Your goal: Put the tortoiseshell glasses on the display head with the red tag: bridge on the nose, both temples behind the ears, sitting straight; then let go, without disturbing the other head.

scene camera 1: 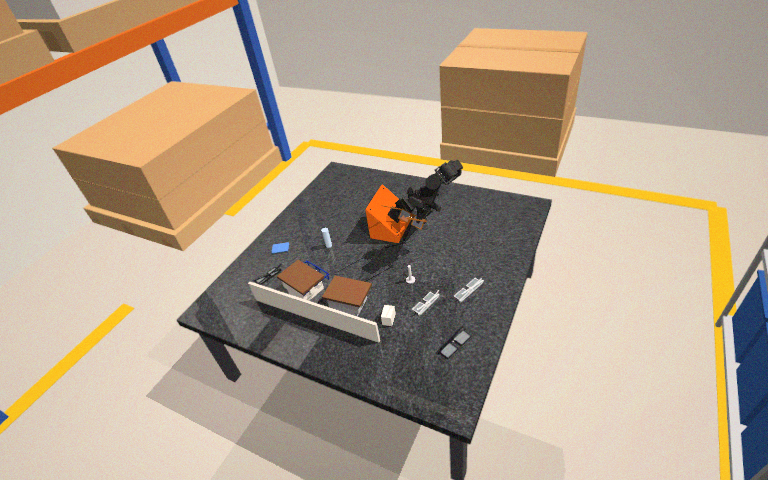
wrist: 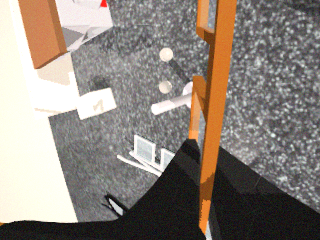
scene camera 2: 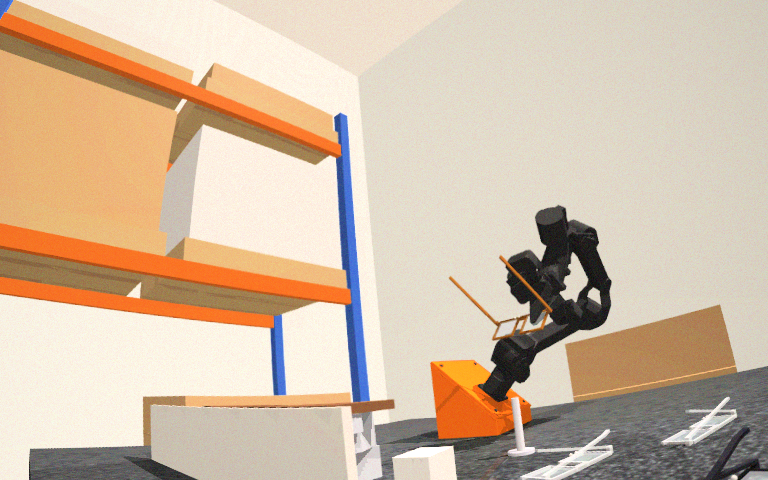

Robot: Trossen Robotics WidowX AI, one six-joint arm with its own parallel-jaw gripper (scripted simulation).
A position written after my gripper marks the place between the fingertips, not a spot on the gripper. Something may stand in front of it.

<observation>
I see my gripper (scene camera 2: pixel 533 323), a white cube (wrist: pixel 95 102) and a white board (scene camera 1: pixel 367 329).
My gripper also shows in scene camera 1 (scene camera 1: pixel 417 223) and in the wrist view (wrist: pixel 197 148).
</observation>
